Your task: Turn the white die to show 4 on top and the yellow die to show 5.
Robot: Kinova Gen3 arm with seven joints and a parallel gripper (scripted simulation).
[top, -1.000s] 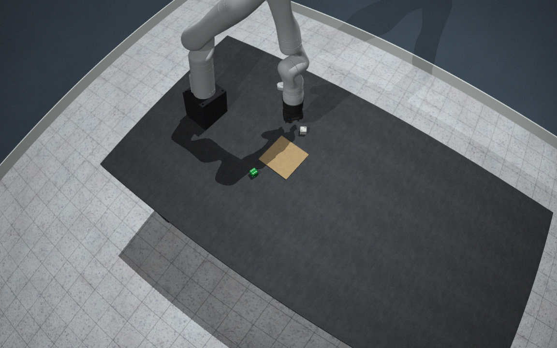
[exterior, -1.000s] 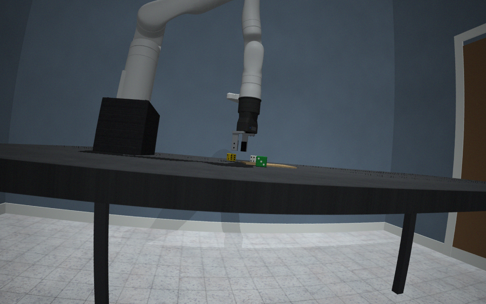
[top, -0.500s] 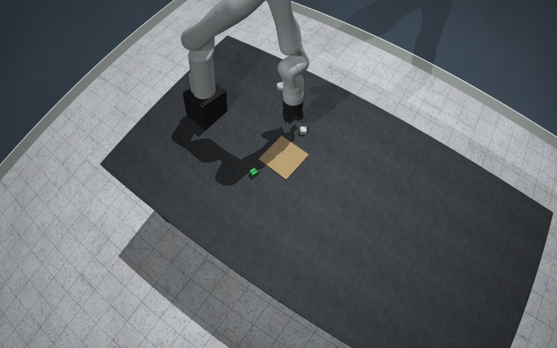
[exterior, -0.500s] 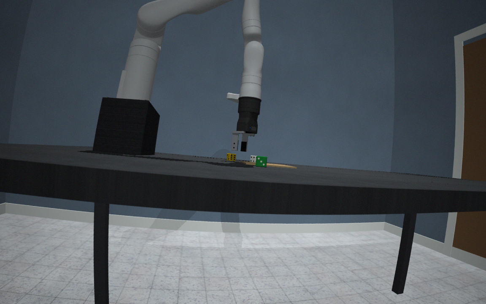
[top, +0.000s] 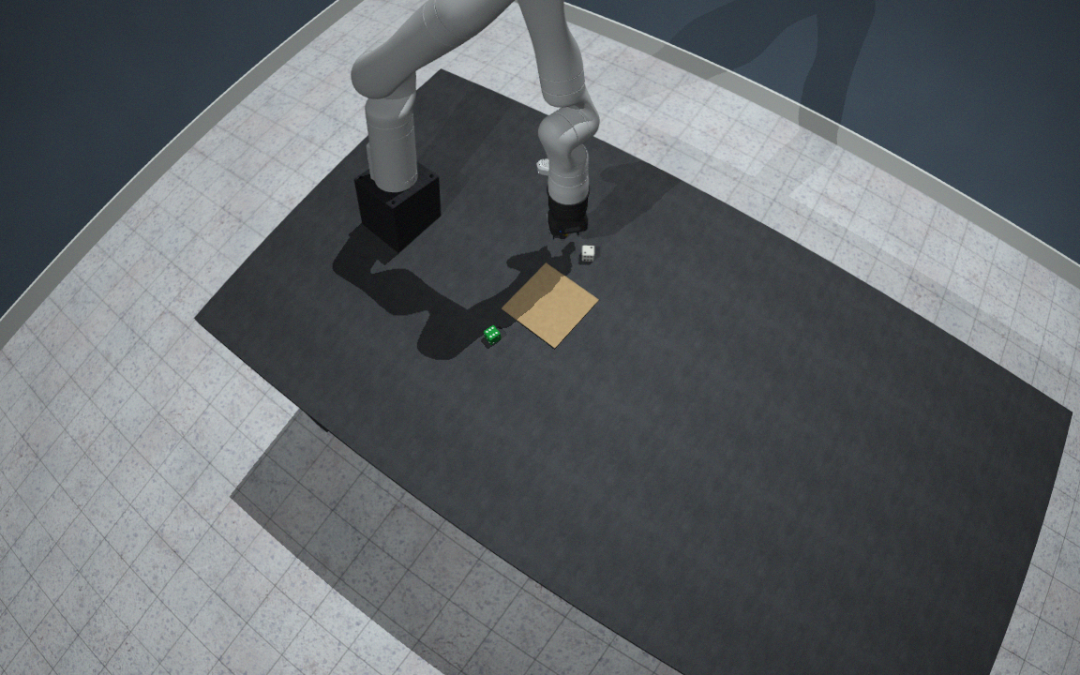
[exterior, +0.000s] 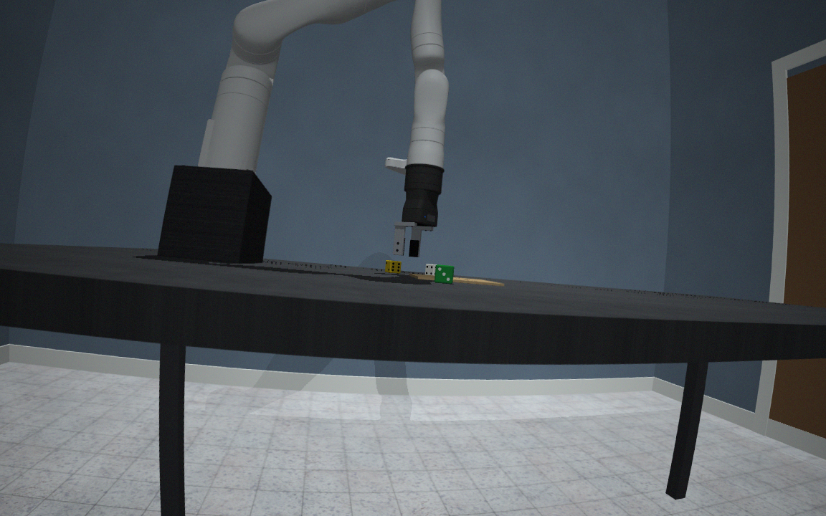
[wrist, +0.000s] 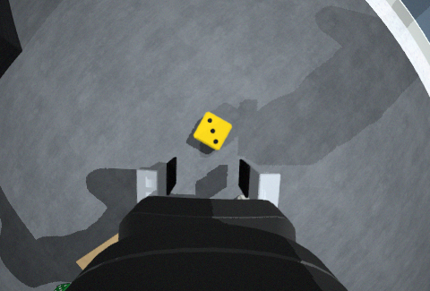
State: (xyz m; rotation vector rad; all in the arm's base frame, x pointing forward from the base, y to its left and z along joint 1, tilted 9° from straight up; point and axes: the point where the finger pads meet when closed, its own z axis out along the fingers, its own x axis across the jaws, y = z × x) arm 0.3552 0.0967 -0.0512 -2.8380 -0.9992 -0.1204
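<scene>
The yellow die lies 20 mm behind my hand, 30 mm to the left of it and 40 mm below it. Round my hand: green die 20 mm behind, 270 mm to the right, 40 mm below; then white die 60 mm ahead, 10 mm to the right, 40 mm below; then tan mat 40 mm ahead, 150 mm to the right, 50 mm below.
</scene>
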